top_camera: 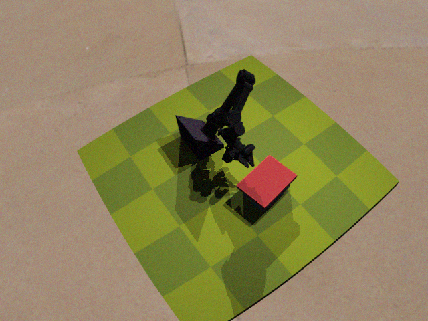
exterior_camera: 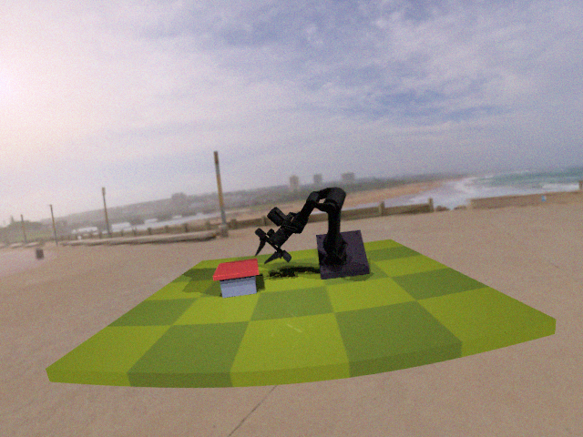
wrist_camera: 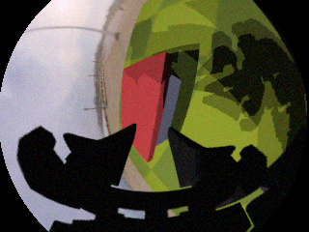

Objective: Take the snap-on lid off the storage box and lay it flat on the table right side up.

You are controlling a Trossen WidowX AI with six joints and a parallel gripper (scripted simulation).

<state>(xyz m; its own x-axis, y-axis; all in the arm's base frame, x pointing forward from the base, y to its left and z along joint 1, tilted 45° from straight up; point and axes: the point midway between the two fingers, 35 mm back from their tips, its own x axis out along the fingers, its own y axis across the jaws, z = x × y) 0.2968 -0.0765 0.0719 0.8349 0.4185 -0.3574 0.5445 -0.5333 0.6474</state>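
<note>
My gripper tip is now 100 mm short of the red lid, 10 mm to the right of it and 20 mm above it. The rest, counted from my gripper tip: grey-blue storage box: 100 mm ahead, 10 mm to the left, 60 mm below.
</note>
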